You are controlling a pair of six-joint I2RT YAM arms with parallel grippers.
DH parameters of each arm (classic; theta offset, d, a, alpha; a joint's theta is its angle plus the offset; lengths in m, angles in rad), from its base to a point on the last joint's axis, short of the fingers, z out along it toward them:
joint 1: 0 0.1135 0.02 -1.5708
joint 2: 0 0 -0.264 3.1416
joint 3: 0.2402 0 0.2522 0
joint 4: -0.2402 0 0.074 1.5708
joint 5: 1.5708 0 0 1.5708
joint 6: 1.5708 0.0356 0 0
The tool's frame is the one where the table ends.
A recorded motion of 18 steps. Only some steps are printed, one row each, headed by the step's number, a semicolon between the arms.
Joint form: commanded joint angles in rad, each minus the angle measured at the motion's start. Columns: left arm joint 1, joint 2, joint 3, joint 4, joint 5, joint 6; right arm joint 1, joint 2, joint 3, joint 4, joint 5, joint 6.
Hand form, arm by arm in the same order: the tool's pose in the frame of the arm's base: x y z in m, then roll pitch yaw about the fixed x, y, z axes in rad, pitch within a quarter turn. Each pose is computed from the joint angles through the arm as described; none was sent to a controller.
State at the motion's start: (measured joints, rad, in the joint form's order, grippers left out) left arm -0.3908 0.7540 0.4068 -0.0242 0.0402 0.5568; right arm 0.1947 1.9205 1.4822 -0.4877 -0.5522 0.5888
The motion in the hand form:
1: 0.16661 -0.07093 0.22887 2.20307 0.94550 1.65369; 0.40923 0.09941 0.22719 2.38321 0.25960 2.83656
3: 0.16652 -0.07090 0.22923 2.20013 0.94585 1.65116; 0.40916 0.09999 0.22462 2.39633 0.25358 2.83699
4: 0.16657 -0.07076 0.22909 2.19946 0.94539 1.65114; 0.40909 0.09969 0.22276 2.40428 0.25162 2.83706
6: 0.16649 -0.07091 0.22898 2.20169 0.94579 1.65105; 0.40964 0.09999 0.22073 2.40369 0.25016 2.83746
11: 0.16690 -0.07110 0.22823 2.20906 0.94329 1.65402; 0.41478 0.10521 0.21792 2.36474 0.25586 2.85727
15: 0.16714 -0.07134 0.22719 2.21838 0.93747 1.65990; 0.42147 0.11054 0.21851 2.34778 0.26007 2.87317
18: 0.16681 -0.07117 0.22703 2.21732 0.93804 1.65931; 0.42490 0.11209 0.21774 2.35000 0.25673 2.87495
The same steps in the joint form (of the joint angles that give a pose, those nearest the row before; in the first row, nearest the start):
1: -0.0002 0.0003 -0.0018 0.0196 0.0180 -0.0080; 0.0001 0.0103 0.0175 -0.0393 0.0120 -0.0182
3: -0.0003 -0.0008 -0.0013 0.0197 0.0179 -0.0075; 0.0022 0.0153 0.0174 -0.0459 0.0216 -0.0189
4: 0.0005 -0.0008 -0.0019 0.0204 0.0180 -0.0068; 0.0020 0.0178 0.0152 -0.0478 0.0274 -0.0211
6: -0.0001 -0.0006 -0.0019 0.0196 0.0195 -0.0073; 0.0023 0.0219 0.0128 -0.0419 0.0263 -0.0205
11: 0.0004 0.0036 -0.0018 0.0187 0.0228 -0.0058; 0.0092 0.0434 0.0237 -0.0093 -0.0117 -0.0220
15: -0.0003 0.0076 -0.0019 0.0151 0.0227 -0.0030; 0.0169 0.0707 0.0616 -0.0104 -0.0292 -0.0255
18: -0.0001 0.0053 -0.0034 0.0151 0.0227 -0.0032; 0.0188 0.0864 0.0822 -0.0189 -0.0285 -0.0251

